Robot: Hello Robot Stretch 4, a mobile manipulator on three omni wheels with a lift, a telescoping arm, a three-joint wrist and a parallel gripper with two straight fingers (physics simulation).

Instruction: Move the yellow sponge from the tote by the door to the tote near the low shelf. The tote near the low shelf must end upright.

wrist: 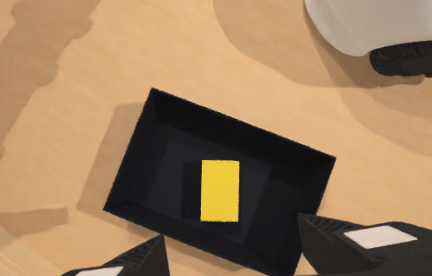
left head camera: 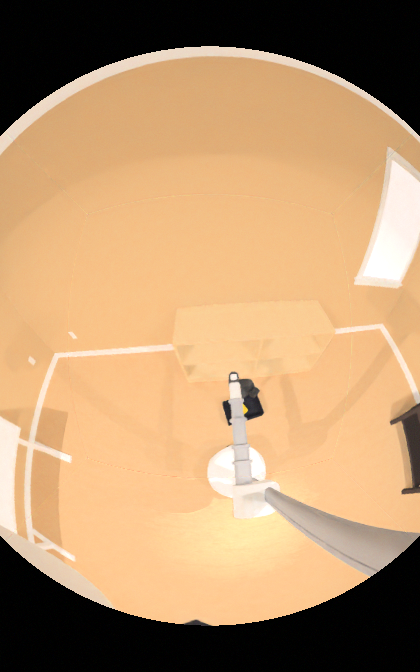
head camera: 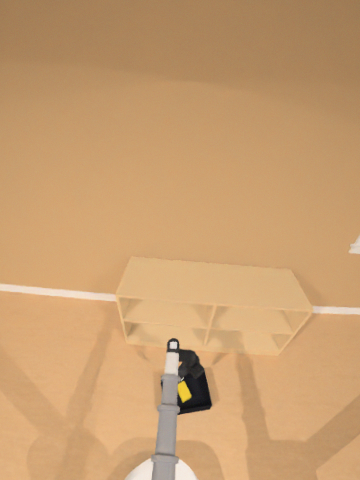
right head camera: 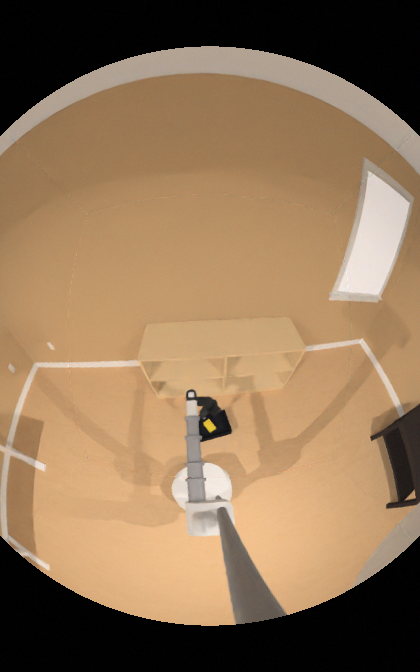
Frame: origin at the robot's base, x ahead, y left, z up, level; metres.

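Seen in the pictures: gripper, fingertip midpoint: (wrist: 233,244).
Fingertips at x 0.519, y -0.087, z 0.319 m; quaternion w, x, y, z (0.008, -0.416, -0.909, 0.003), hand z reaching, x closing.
A point is followed by its place in that frame.
The yellow sponge (head camera: 184,391) {x 0.521, y -0.095, z 0.021 m} (left head camera: 245,409) {x 0.502, y -0.126, z 0.021 m} (right head camera: 209,425) (wrist: 220,191) {x 0.527, y -0.088, z 0.021 m} lies on the floor of a black tote (head camera: 200,392) {x 0.534, y -0.207, z -0.024 m} (left head camera: 256,410) {x 0.493, y -0.226, z -0.024 m} (right head camera: 222,426) (wrist: 280,172) {x 0.444, y -0.010, z -0.024 m}. The tote stands upright in front of the low shelf (head camera: 215,285) {x 0.962, y -0.247, z 0.583 m} (left head camera: 252,320) {x 0.977, y -0.198, z 0.583 m} (right head camera: 222,340). My gripper (wrist: 233,244) {x 0.519, y -0.087, z 0.319 m} is open and empty above the tote, its two fingertips wide apart at the lower edge of the wrist view. The sponge lies below and apart from the fingers. In the head views the fingertips are too small and dark to tell apart. A second tote does not show in these views.
My telescoping arm (head camera: 166,425) {x 0.238, y 0.003, z 0.656 m} (left head camera: 239,435) {x 0.206, y 0.001, z 0.656 m} (right head camera: 194,450) reaches out beside the tote towards the shelf. My white base (wrist: 350,22) {x 0.200, y -0.059, z 0.086 m} stands near the tote. Dark furniture (left head camera: 414,445) {x -0.409, y -1.879, z 0.122 m} (right head camera: 400,462) stands at the right. A white piece of furniture (left head camera: 7,475) stands at the far left.
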